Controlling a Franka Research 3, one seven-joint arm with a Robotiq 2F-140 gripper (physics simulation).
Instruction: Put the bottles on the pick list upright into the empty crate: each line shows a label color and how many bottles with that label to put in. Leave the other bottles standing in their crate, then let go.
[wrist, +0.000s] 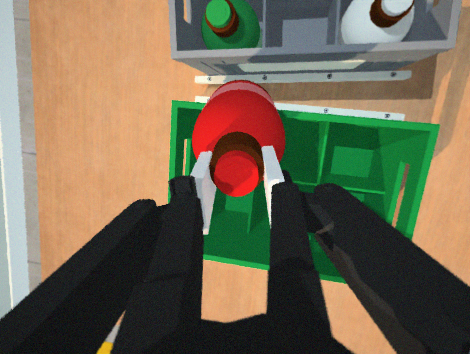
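A red bottle (240, 117) with a red cap is in the middle of the wrist view, over the left back part of the green crate (235, 261). My gripper (238, 167) is shut on its neck, just under the cap. The bottle's base is hidden, so I cannot tell how far it is above the crate floor. The green crate's visible compartments on the right hold no bottle. A green bottle (231, 27) and a white bottle (375, 25) stand in the grey crate (310, 54) at the top. The pick list does not show.
White strips with screws (300, 76) (350, 113) lie between the two crates. The grey crate's wall stands close behind the green crate. A pale edge (12, 150) runs down the left side of the wooden table (100, 125). A small yellow item (105, 347) shows at the bottom left.
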